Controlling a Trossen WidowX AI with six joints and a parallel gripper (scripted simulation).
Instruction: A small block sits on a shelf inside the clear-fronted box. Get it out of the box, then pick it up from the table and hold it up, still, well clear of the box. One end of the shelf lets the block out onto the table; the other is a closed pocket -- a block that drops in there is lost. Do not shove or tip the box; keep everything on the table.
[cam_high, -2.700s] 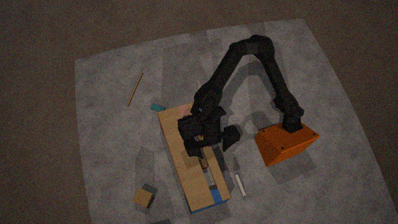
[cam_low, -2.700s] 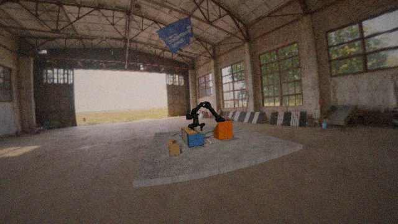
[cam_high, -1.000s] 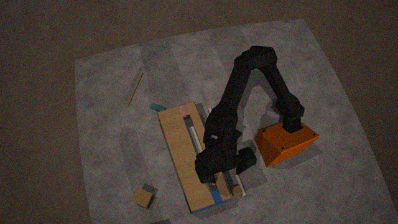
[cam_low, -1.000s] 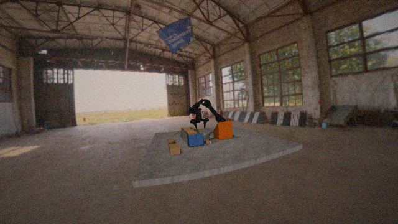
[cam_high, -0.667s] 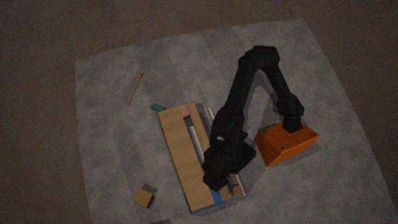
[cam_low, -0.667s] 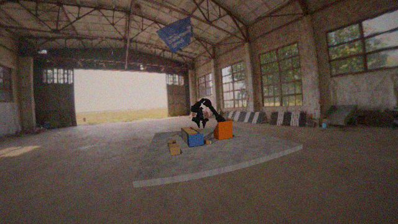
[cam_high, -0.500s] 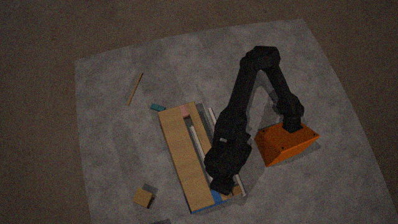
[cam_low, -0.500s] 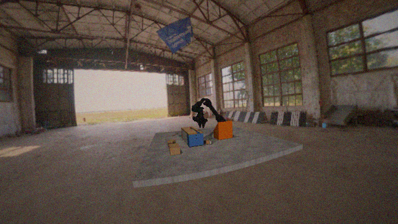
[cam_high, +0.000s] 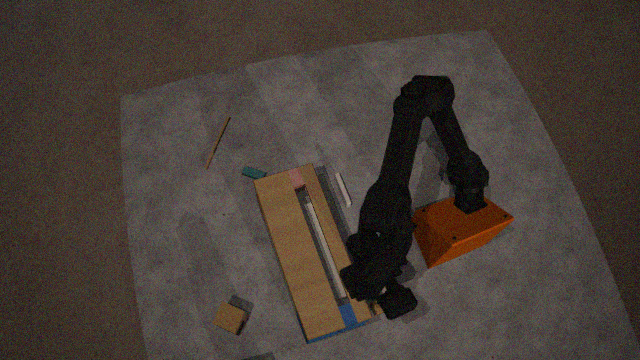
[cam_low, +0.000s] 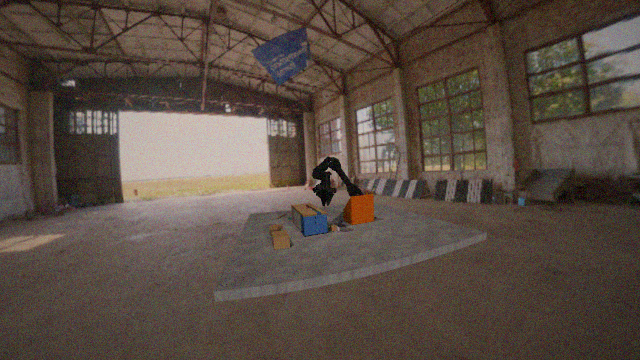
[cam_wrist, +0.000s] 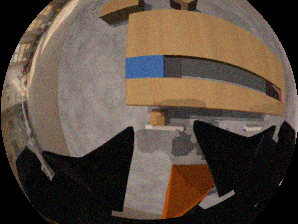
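Now: the brown block 14 cm below my gripper tip, 3 cm behind it and 2 cm to the left of it. Round my gripper tip: orange stick: 54 cm to the right, 20 cm ahead, 15 cm below.
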